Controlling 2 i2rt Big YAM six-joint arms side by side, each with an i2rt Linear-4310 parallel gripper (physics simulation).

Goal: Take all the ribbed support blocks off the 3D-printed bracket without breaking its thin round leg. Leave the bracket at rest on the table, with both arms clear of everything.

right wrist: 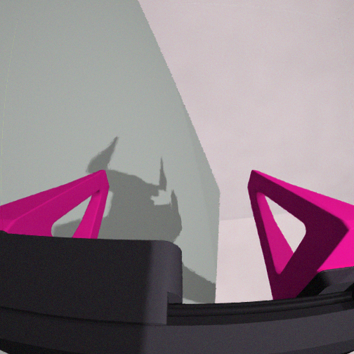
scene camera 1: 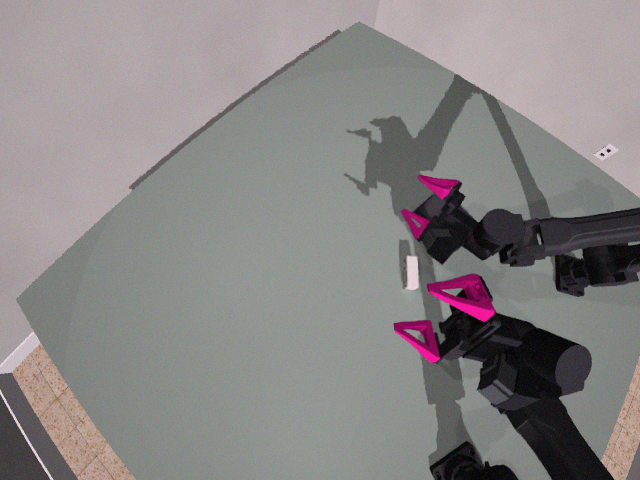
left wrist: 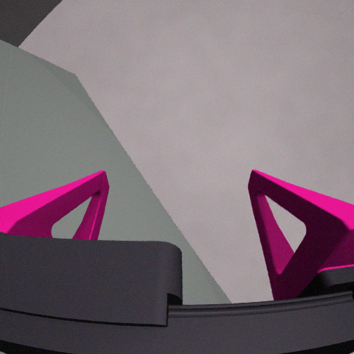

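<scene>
The bracket (scene camera 1: 412, 272) shows in the scene view as a small white upright-looking block on the table, right of the picture's middle, with a darker grey strip along its left side. The ribbed support blocks and the thin leg cannot be told apart at this size. My left gripper (scene camera 1: 412, 305) (left wrist: 178, 178) is open and empty, its fingertips in the picture below and right of the bracket, apart from it. My right gripper (scene camera 1: 411, 193) (right wrist: 178, 177) is open and empty, above the bracket in the picture and apart from it. The bracket does not show in either wrist view.
The grey-green table (scene camera 1: 248, 268) (left wrist: 40, 130) (right wrist: 75, 85) carries dark shadows of the arms. The two arms reach in from the right and lower right of the scene view, near each other. A white wall socket (scene camera 1: 605, 151) shows beyond the table's upper right edge.
</scene>
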